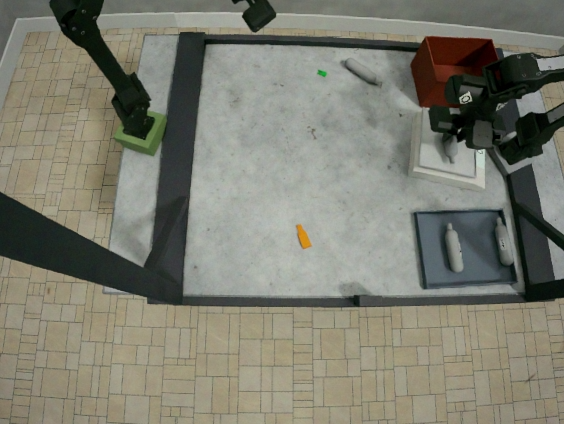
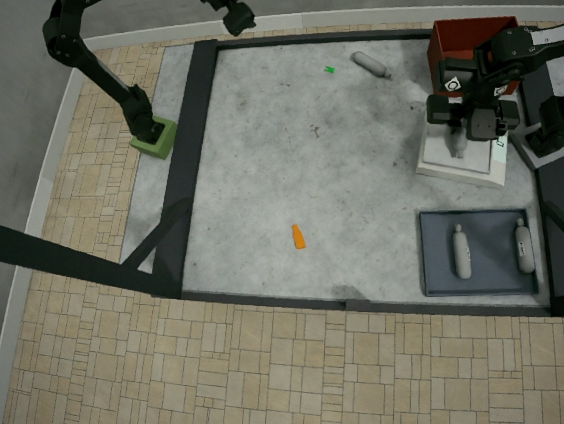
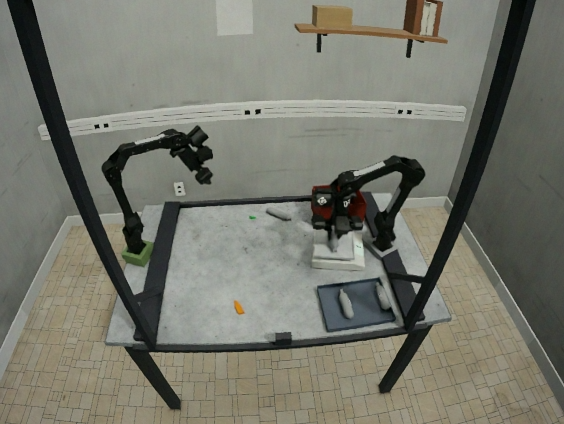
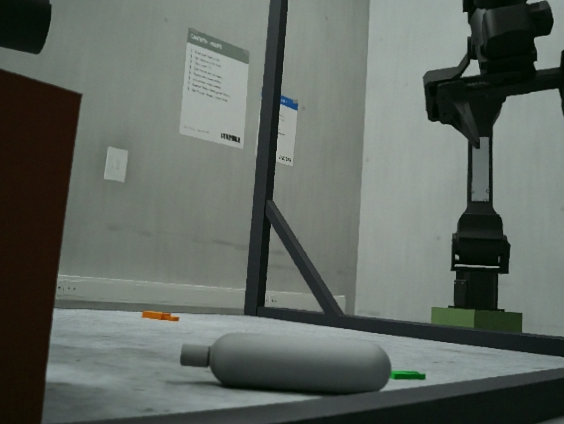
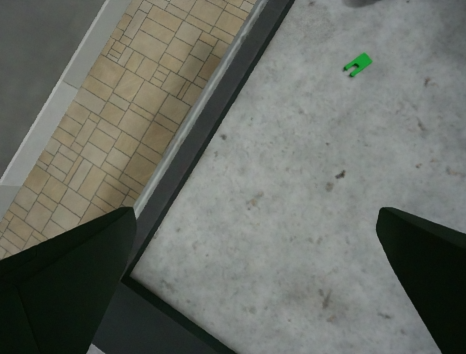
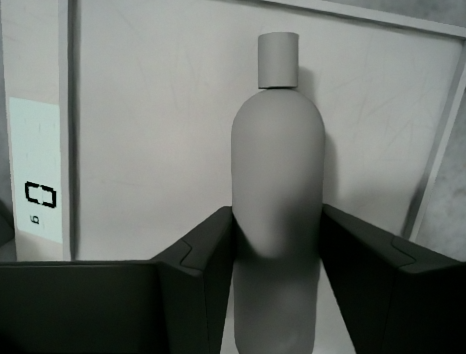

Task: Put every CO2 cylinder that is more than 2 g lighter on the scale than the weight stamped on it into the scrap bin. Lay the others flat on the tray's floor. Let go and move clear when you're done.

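Places are measured from the left arm's base along level axes (x up, y left, z back), in millimetres.
Pixels of known places: left gripper, fingertip midpoint: point(image 4: 525, 140) point(image 5: 256, 218); right gripper, fingertip midpoint: point(image 1: 449, 141) point(image 2: 458, 133) point(image 3: 333, 240) point(image 6: 273, 217); left arm's base at its link origin: point(image 1: 139, 125) point(image 2: 151, 132) point(image 3: 136, 248) point(image 4: 476, 309); right arm's base at its link origin: point(image 1: 512, 151) point(image 2: 542, 142) point(image 3: 382, 244).
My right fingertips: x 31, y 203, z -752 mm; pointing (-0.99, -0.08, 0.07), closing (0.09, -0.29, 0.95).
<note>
Ahead of a thing's pixels: the offset from my right fingertips to its top centre. "*": to the spot under its first point.
My right gripper point(image 6: 273, 217) is shut on a grey cylinder @(dx +25, dy -1, dz -1 mm) point(image 1: 451, 150) point(image 2: 459, 146) point(image 3: 334, 243) point(image 6: 278, 150), holding it level over the scale @(dx -11, dy +9, dz -6 mm) point(image 1: 431, 162) point(image 2: 435, 159) point(image 6: 150, 150); I cannot tell if it touches the plate. The display @(* dx -43, dy +20, dz -106 mm) point(image 6: 37, 170) shows a 0 and g. No stamp shows on the held cylinder. Two cylinders @(dx -44, dy -244, dz -82 mm) point(image 1: 454, 248) @(dx -44, dy -187, dz -210 mm) point(image 1: 504, 243) lie in the blue-grey tray @(dx -57, dy -231, dz -118 mm) point(image 1: 480, 272) point(image 2: 490, 282). Another cylinder @(dx -47, dy +178, dz +255 mm) point(image 1: 361, 71) point(image 2: 370, 64) point(image 4: 300, 362) lies on the table at the back. The red bin @(dx +43, dy +238, dz +5 mm) point(image 1: 426, 75) point(image 4: 30, 225) stands behind the scale. My left gripper point(image 5: 256, 218) is open and empty.
A green clip @(dx -73, dy +141, dz +364 mm) point(image 1: 322, 73) point(image 5: 361, 64) lies left of the back cylinder. An orange bottle-shaped piece @(dx -68, dy -330, dz +275 mm) point(image 1: 303, 237) point(image 3: 239, 307) lies toward the front middle. Dark frame beams point(image 1: 182, 125) edge the table. The left arm is raised at the back left.
</note>
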